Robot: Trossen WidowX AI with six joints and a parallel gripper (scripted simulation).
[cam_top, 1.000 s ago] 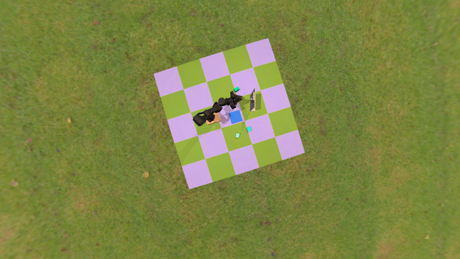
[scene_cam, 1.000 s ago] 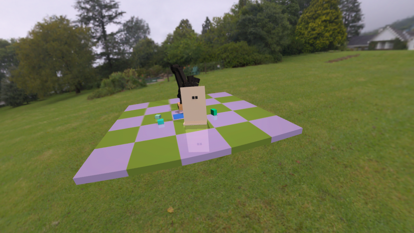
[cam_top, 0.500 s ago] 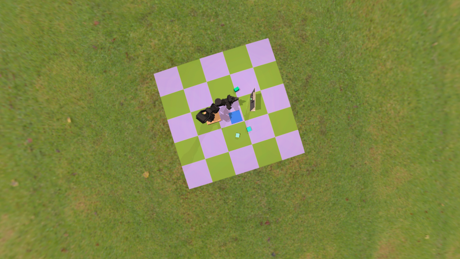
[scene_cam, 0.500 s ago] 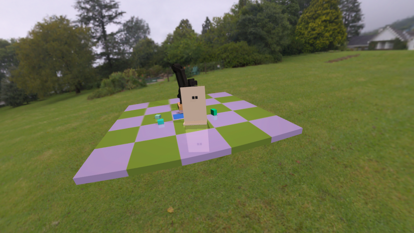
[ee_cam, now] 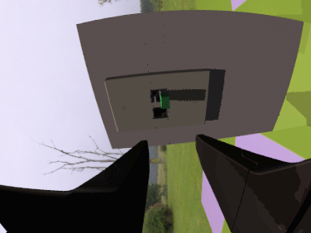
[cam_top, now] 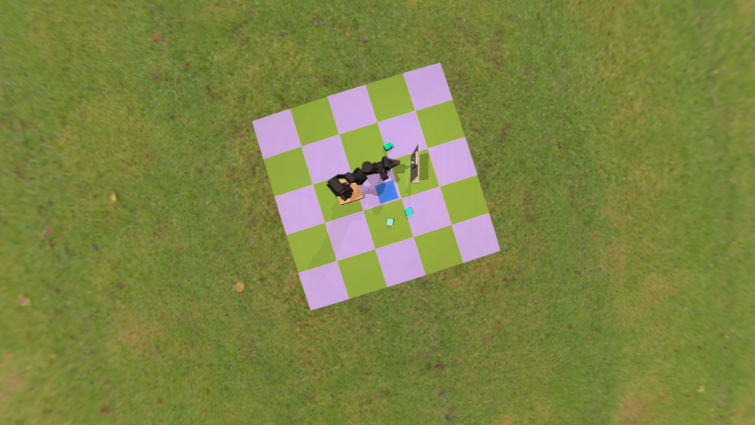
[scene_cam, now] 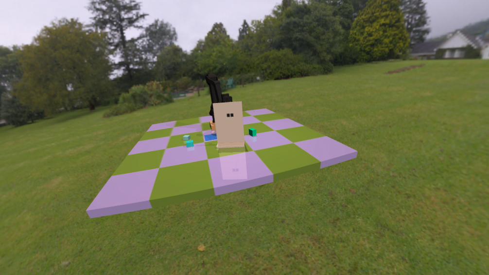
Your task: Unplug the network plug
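Now: gripper tip 7 cm short of the network plug and 2 cm to the left of it. The rest, counted from my gripper tip: blue marked square: 18 cm below, 13 cm to the right, 10 cm behind; tan upright panel: 9 cm ahead, 7 cm below, 2 cm to the right.
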